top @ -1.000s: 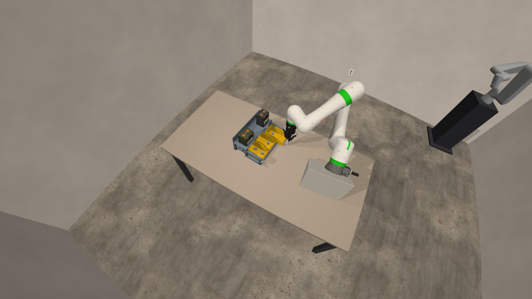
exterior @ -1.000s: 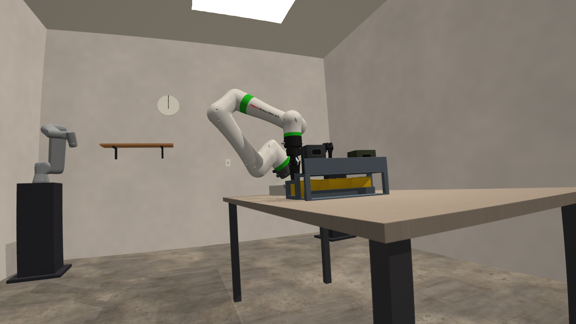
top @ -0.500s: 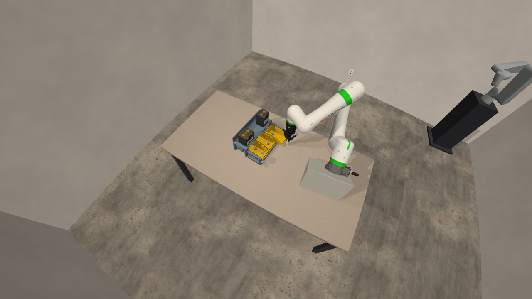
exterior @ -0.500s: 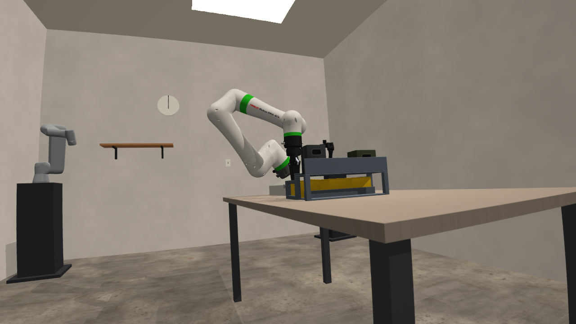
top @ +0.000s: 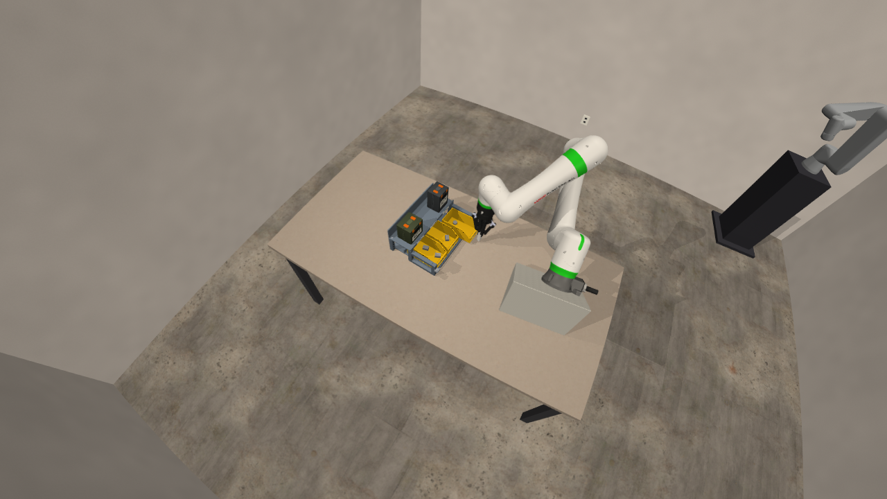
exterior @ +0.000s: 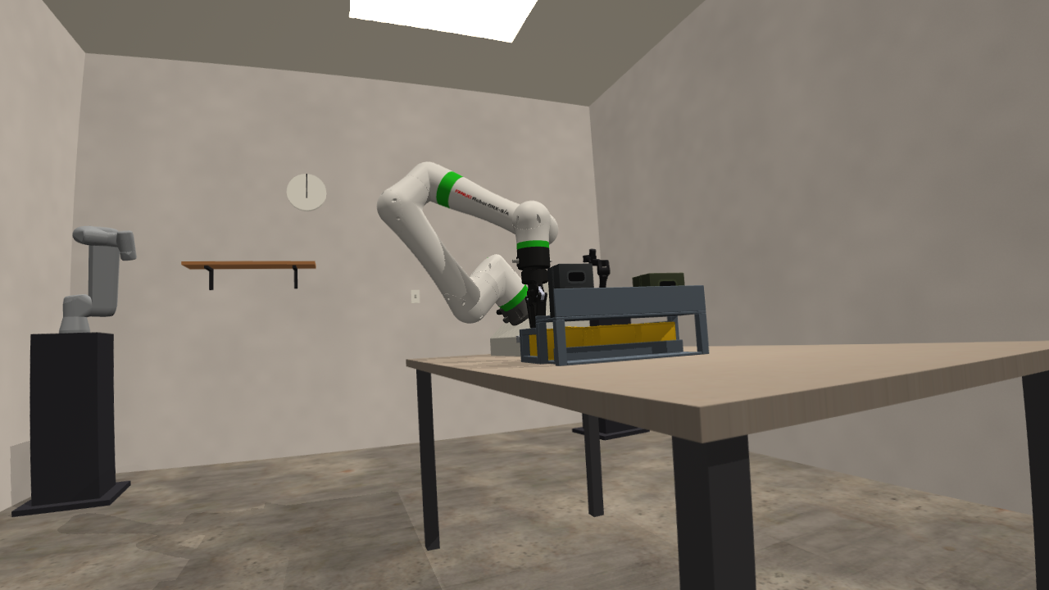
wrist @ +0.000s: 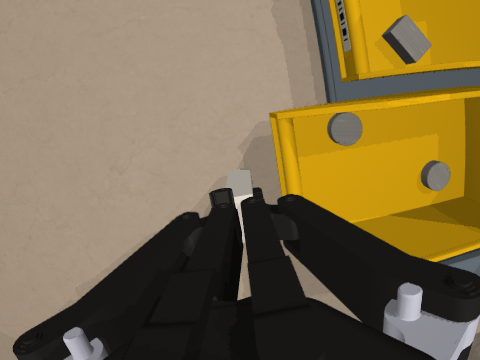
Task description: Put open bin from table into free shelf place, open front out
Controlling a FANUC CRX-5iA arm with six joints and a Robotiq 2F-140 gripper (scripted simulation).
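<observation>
The shelf lip is 100 mm to the left of my hand, 100 mm ahead of it and 40 mm below it. The rest, counted from my hand: grey shelf floor (230 mm ahead, 70 mm to the left, 50 mm below).
</observation>
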